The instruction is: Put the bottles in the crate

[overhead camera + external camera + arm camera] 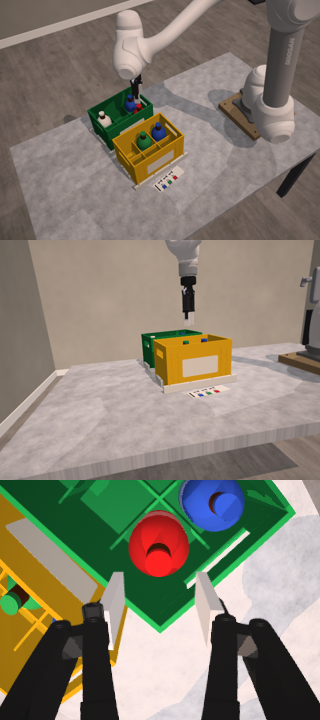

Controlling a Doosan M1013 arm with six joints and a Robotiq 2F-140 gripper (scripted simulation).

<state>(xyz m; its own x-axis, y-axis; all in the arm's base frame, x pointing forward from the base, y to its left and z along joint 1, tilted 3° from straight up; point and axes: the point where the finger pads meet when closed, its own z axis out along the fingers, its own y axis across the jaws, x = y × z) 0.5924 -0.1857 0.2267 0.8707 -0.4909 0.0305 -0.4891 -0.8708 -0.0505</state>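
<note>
The red-capped bottle is 160 mm below my hand. The rest, counted from my hand: green bottle (50 mm ahead, 180 mm to the left, 160 mm below); green crate (100 mm ahead, 20 mm to the right, 160 mm below); blue bottle (30 mm behind, 160 mm to the left, 160 mm below).
</note>
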